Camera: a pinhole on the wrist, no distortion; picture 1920 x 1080 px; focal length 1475.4 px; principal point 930.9 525.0 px. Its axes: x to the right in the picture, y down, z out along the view. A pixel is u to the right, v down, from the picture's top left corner.
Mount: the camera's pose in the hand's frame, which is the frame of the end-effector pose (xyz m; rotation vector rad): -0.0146 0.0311 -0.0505 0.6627 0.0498 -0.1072
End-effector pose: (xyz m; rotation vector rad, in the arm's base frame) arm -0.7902 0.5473 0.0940 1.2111 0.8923 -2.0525
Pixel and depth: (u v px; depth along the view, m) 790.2 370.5 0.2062
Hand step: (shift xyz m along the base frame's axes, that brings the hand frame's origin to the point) -0.1208 -0.0065 0.0947
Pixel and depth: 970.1 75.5 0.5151
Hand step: -0.4360 0.0468 0.2072
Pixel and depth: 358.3 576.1 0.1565
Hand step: -0.0534 -0.0189 0.1083
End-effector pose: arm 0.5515 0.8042 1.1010 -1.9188 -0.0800 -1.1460
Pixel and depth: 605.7 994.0 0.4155
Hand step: 0.1486 0.3573 -0.0600
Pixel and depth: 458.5 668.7 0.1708
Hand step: 0.0045 0.1272 -0.0305
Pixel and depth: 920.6 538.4 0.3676
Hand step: 0.0704 0.2929 0.0686
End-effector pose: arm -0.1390 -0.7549 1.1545 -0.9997 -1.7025 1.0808
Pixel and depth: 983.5 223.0 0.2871
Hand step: -0.1610 -0.0998 0.1436
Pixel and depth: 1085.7 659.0 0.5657
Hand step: -0.4610 -0.1369 0.1715
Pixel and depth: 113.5 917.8 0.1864
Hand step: -0.0989 -0.1448 -0.0264
